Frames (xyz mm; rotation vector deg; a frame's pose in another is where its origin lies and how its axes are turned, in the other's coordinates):
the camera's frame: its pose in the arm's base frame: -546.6 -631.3 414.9 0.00 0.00 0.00
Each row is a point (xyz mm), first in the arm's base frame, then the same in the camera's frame.
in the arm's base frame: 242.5 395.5 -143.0
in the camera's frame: 789.1 1026.8 -557.9
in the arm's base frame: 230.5 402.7 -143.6
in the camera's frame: 777.1 1034.0 -558.5
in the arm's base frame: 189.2 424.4 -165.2
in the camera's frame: 735.8 1055.7 -580.1
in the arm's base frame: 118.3 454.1 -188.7
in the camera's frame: 664.9 1085.4 -603.6
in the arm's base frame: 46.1 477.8 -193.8
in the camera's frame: 592.7 1109.1 -608.7
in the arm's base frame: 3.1 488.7 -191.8
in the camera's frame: 549.7 1120.0 -606.7
